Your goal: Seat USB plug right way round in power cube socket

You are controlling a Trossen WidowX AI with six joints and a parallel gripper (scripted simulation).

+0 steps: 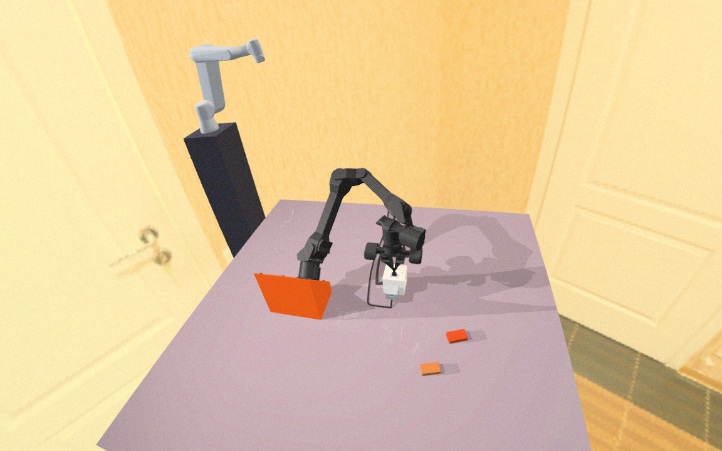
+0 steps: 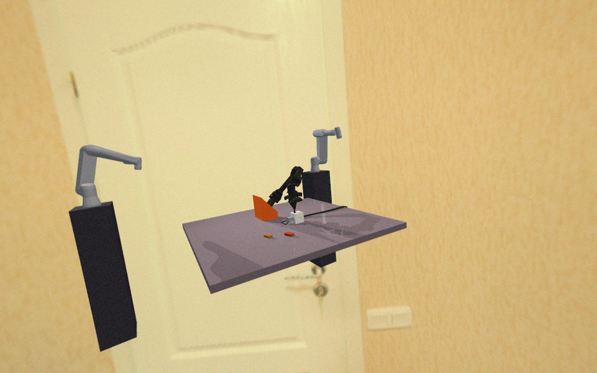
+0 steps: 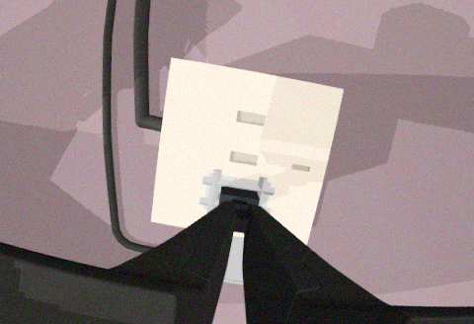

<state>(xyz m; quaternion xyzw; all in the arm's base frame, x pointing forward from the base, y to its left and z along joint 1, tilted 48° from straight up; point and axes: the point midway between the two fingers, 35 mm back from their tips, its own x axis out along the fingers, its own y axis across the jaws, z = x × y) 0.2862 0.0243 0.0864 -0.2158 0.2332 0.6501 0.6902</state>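
My gripper tip is 20 mm above the black USB plug.
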